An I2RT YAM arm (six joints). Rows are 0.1 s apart.
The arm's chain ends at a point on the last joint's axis. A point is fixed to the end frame.
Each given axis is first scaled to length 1.
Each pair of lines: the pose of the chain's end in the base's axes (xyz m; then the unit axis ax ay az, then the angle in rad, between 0 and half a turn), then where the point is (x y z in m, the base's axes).
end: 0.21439 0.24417 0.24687 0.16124 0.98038 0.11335 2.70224
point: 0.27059 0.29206 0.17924
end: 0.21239 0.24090 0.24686 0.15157 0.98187 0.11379 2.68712
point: 0.26888 0.28933 0.17986
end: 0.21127 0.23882 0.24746 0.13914 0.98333 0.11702 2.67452
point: 0.26762 0.28847 0.18124
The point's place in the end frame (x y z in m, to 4 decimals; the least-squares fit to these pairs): -0.0055 0.0396 0.0918
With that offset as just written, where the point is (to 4 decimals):
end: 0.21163 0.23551 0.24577 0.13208 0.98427 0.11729 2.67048
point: 0.2677 0.2857 0.1797
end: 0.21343 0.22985 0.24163 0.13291 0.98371 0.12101 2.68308
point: 0.2686 0.2807 0.1754
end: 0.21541 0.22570 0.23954 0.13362 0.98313 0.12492 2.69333
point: 0.2700 0.2772 0.1732
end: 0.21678 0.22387 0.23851 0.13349 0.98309 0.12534 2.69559
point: 0.2712 0.2755 0.1722
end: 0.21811 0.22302 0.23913 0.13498 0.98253 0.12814 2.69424
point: 0.2727 0.2749 0.1732
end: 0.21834 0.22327 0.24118 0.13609 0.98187 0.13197 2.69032
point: 0.2733 0.2756 0.1759
